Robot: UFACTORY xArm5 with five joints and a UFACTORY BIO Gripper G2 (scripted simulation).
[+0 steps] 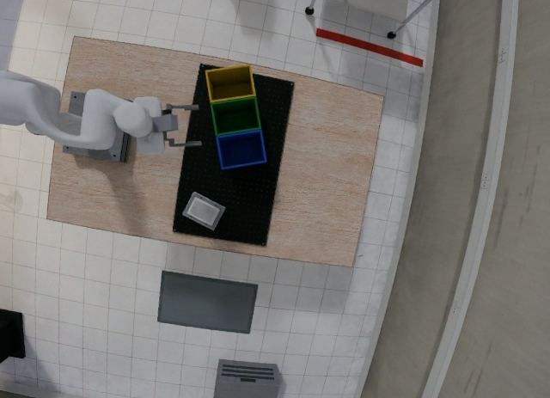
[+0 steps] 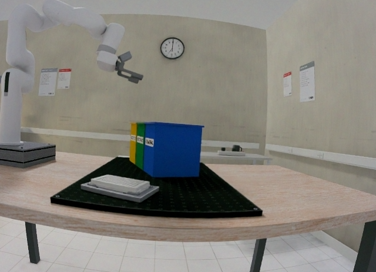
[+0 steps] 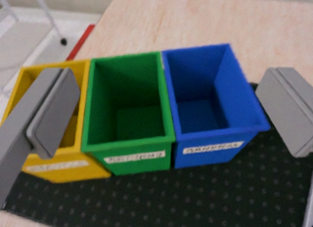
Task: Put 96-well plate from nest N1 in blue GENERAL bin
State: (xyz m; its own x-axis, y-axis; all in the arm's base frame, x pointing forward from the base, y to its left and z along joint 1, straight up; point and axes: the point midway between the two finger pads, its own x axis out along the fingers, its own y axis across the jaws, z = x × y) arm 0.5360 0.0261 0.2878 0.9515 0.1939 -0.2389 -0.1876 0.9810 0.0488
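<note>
My hand is 33 cm to the left of the white 96-well plate, 33 cm above it and 1 cm short of it. From my hand the other things lie so: green bin (26 cm below, 12 cm ahead, 9 cm to the left); then blue general bin (26 cm below, 16 cm ahead, 4 cm to the right); then yellow bin (26 cm below, 21 cm to the left, 8 cm ahead).
</note>
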